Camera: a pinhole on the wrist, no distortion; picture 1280 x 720 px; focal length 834.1 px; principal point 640.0 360.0 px. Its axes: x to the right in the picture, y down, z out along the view. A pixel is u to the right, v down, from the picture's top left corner.
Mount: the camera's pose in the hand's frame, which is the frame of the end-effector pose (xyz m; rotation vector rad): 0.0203 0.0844 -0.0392 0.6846 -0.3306 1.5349
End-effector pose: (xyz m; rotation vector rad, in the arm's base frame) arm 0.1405 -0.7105 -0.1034 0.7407 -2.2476 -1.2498
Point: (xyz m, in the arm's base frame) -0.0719 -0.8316 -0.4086
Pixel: 392.7 189.1
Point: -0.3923 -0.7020 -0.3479
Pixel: 900.7 34.1
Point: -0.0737 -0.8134 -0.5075
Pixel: 391.3 285.2
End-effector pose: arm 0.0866 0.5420 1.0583 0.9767 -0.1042 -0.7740
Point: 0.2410 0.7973 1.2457
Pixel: behind the camera
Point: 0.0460 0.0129 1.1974
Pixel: 916.8 169.2
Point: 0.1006 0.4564 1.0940
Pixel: 693.3 336.9
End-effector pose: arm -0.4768 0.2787 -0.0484 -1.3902 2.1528 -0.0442
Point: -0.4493 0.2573 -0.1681
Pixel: 773.8 336.9
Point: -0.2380 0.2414 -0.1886
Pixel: 529.8 535.9
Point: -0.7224 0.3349 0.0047
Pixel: behind the camera
